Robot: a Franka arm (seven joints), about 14 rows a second.
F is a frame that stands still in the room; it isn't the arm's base.
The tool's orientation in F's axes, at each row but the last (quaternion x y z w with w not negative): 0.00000, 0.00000, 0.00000, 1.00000; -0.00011, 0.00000, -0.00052, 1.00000; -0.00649, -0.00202, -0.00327, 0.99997; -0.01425, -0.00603, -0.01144, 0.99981; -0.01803, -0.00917, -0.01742, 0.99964; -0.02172, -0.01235, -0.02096, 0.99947; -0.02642, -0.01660, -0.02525, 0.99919; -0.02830, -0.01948, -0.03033, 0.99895
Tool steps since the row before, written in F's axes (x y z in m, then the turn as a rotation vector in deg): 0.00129, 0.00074, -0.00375, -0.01, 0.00, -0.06; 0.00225, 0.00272, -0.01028, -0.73, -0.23, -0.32; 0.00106, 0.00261, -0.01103, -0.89, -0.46, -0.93; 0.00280, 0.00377, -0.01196, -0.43, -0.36, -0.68; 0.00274, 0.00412, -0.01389, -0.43, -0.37, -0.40; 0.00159, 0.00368, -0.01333, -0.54, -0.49, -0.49; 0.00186, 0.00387, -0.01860, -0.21, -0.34, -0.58; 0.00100, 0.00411, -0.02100, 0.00, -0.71, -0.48
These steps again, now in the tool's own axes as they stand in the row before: 0.00129, 0.00074, -0.00375, -0.01, 0.00, -0.06; 0.00225, 0.00272, -0.01028, -0.73, -0.23, -0.32; 0.00100, 0.00276, -0.01100, -0.89, -0.45, -0.93; 0.00257, 0.00417, -0.01188, -0.43, -0.35, -0.68; 0.00233, 0.00471, -0.01378, -0.42, -0.37, -0.41; 0.00109, 0.00431, -0.01319, -0.53, -0.49, -0.50; 0.00102, 0.00492, -0.01842, -0.21, -0.32, -0.59; -0.00010, 0.00532, -0.02075, 0.02, -0.68, -0.52
